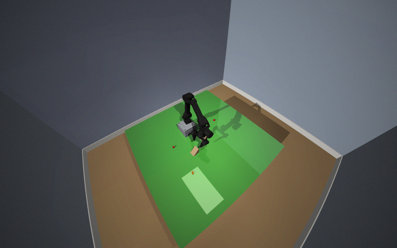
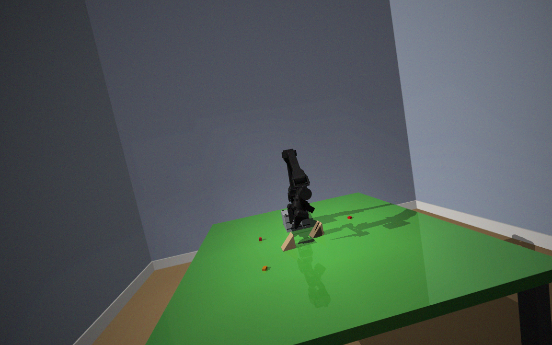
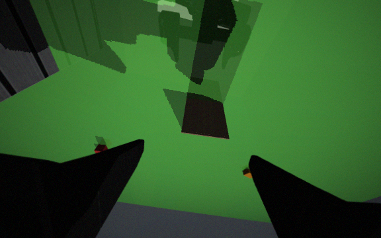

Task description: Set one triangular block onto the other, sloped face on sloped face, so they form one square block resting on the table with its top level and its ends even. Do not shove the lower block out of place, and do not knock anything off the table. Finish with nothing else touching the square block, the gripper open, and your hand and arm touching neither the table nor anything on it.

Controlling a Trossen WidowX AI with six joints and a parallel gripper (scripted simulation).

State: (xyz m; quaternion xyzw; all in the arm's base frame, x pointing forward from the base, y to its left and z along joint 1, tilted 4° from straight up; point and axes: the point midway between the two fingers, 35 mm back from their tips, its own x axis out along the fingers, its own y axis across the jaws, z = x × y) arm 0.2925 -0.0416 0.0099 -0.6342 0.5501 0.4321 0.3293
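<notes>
The triangular block lies 2 cm ahead of my gripper tip, 3 cm to the right of it and 8 cm below it. The rest, counted from my gripper tip: orange piece (18 cm ahead, 16 cm to the right, 10 cm below); then red cube (15 cm behind, 20 cm to the right, 9 cm below).
</notes>
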